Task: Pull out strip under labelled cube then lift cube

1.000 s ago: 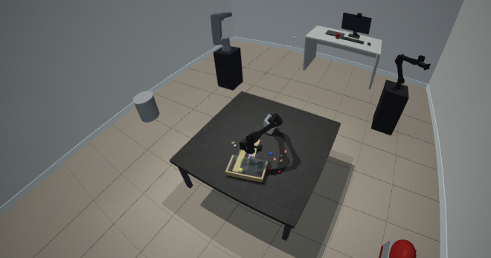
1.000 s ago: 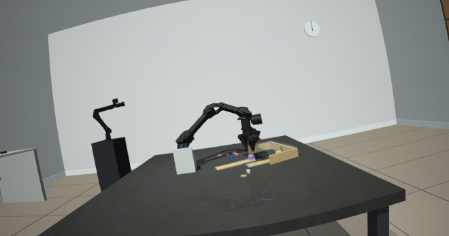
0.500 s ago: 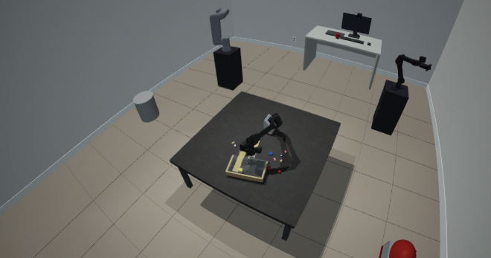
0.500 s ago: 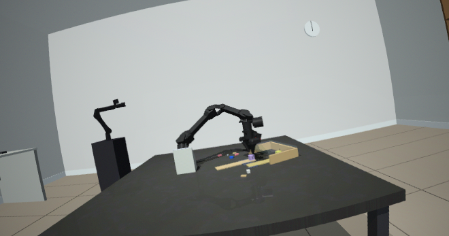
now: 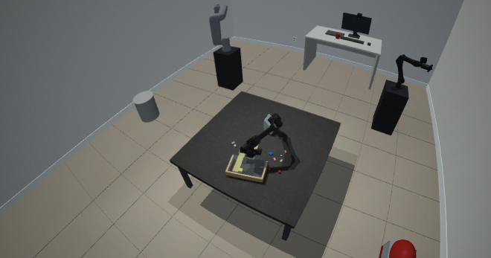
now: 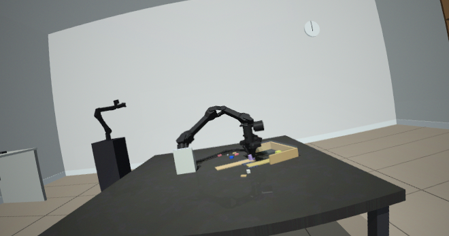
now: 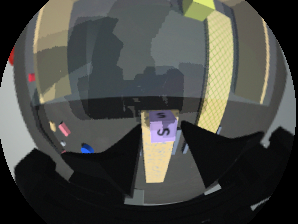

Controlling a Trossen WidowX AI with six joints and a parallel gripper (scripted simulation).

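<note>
The labelled cube lies right at my gripper tip. The rest, counted from my gripper tip: blue piece (13 cm to the left, 13 cm behind, 2 cm below); tan bit (25 cm to the right, 8 cm behind, 2 cm below).
</note>
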